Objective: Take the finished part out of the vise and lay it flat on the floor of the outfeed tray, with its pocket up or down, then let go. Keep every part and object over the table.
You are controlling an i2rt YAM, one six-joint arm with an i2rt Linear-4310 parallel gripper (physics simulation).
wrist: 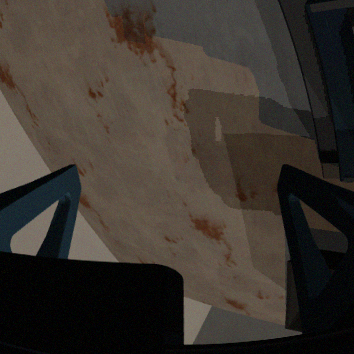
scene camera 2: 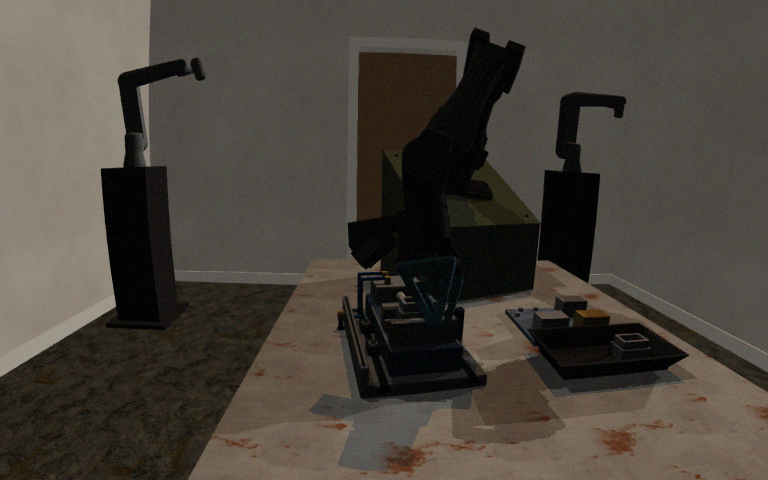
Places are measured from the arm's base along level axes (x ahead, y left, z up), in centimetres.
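Pixels of known places: gripper, between the fingertips: (wrist: 178,175) (scene camera 2: 439,329).
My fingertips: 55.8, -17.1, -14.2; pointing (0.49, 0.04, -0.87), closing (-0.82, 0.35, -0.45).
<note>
Ahead of a thing's pixels: the offset from my fingertips to its top centre, as dx, dy, dz. "spot": to the spot under its first point.
The dark vise @(-19.0, -1.3, -2.2) (scene camera 2: 427,359) (wrist: 326,75) stands on a black-railed base on the table. A pale grey part @(-12.5, -0.4, -0.6) (scene camera 2: 407,308) shows between its jaws, partly hidden by the front jaw and a finger. My gripper (scene camera 2: 438,323) (wrist: 178,175) is open, with nothing between its fingers. In the scene view its teal fingers overlap the vise's right side; in the wrist view the vise is off to the upper right, beyond the right finger. The black outfeed tray (scene camera 2: 614,367) is right of the vise. A small grey part @(-7.2, +37.0, -7.4) (scene camera 2: 629,346) with a square opening on top is in the tray.
A thin plate @(-24.3, +33.0, -11.3) (scene camera 2: 518,321) behind the tray is near two grey blocks @(-20.4, +28.2, -7.7) (scene camera 2: 551,318) @(-28.6, +37.8, -7.7) (scene camera 2: 570,303) and a yellow block @(-19.6, +37.2, -7.7) (scene camera 2: 591,316). Blue bent bars @(spot: -26.0, -8.6, -3.7) (scene camera 2: 360,291) rise at the vise's left rear. A green box (scene camera 2: 492,254) stands behind, under the arm.
</note>
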